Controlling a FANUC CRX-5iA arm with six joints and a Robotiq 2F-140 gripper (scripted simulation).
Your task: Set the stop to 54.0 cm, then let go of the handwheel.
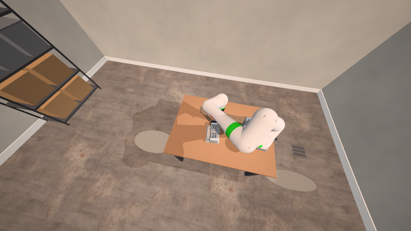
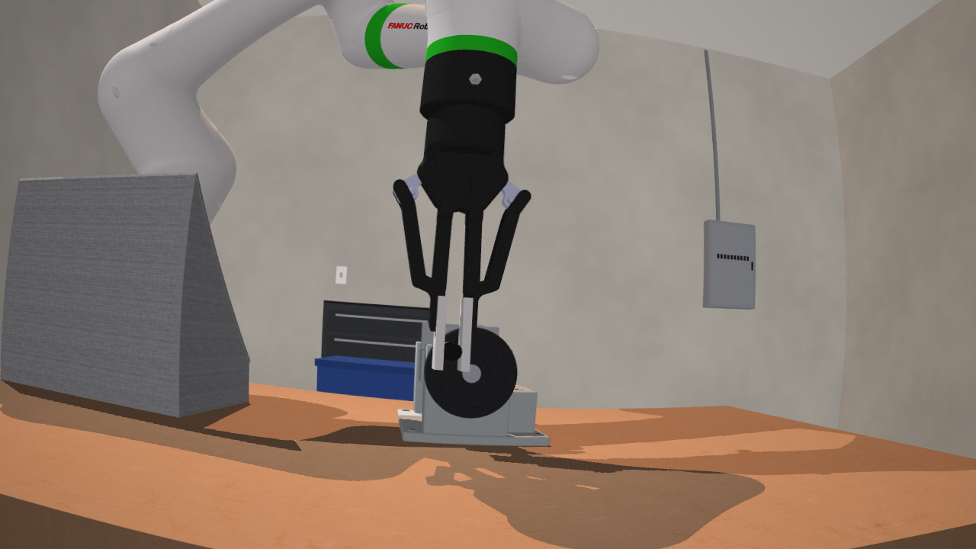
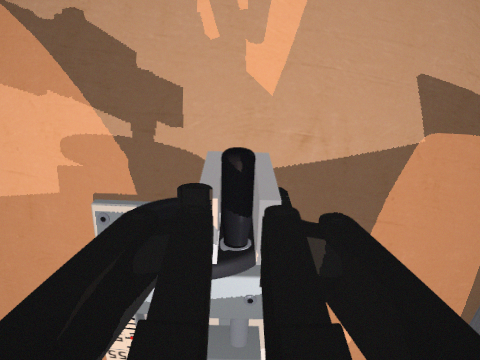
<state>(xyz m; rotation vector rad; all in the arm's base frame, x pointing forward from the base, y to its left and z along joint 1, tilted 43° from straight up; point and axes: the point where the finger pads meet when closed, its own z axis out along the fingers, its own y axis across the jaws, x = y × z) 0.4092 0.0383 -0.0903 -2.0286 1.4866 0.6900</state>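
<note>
Now: hand 20 mm to the right of the black handwheel and 20 mm above it. Also, from my hand: sliding stop block 140 mm to the left, 20 mm below; black crank knob 20 mm below.
</note>
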